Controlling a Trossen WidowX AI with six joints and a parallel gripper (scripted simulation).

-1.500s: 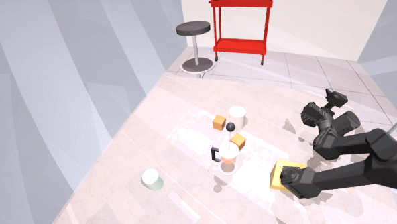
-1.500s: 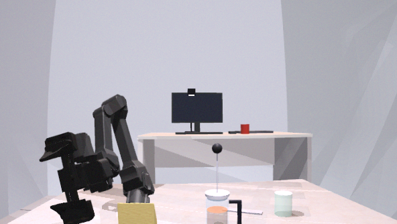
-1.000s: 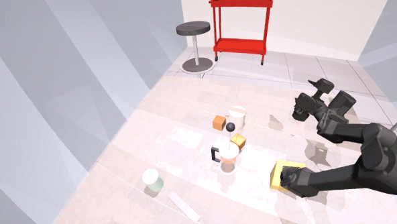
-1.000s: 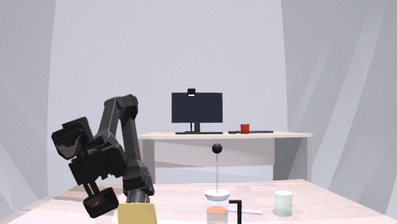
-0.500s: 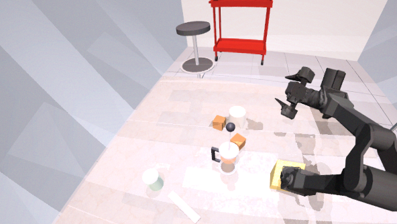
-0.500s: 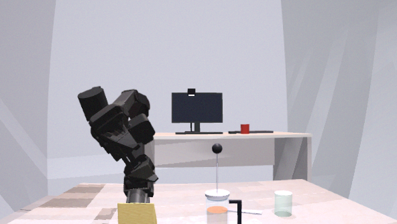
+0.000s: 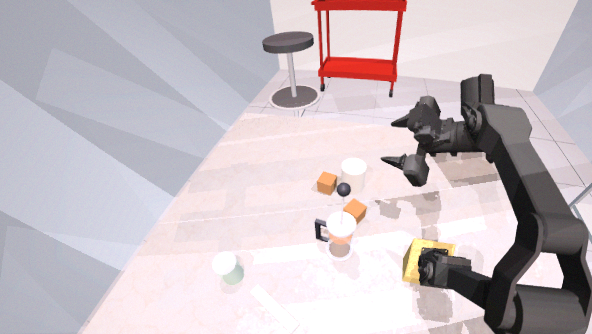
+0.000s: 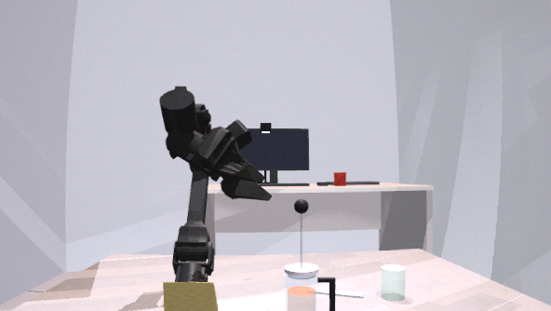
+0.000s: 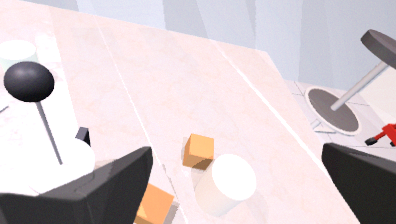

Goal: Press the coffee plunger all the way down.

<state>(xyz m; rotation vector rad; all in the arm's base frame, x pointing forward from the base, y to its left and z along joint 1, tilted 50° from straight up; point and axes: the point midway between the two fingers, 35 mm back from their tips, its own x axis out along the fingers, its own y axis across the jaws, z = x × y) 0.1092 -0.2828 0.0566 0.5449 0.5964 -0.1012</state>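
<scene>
Now: the glass coffee press 100 mm ahead of my gripper tip, 110 mm to the left of it and 170 mm below it. The rest, counted from my gripper tip: white cup (70 mm ahead, 130 mm to the right, 260 mm below).
</scene>
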